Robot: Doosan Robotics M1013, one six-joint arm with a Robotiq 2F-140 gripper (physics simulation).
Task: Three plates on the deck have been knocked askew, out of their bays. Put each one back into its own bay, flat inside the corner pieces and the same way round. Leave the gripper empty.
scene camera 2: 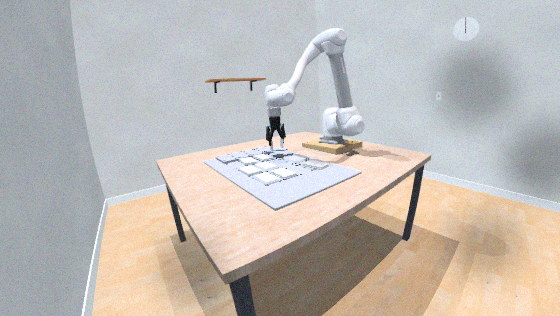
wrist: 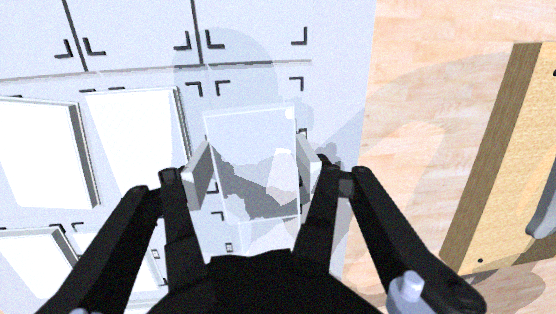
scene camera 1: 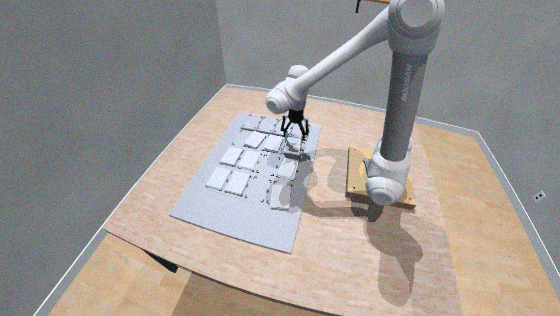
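Observation:
My gripper is shut on a clear plate, holding it by its two long sides. The plate appears slightly above the deck, over a bay whose far corner pieces show beyond it in the wrist view. To its left, a white plate overlaps its bay's left corner pieces. Another white plate further left sits turned from the grid. A second clear plate lies on the near side of the held one, partly hidden by the gripper.
Several white plates stand in rows on the left part of the deck. Another clear plate lies near the deck's right edge. A low ridge crosses beyond the held plate. The arm's wooden base is to the right.

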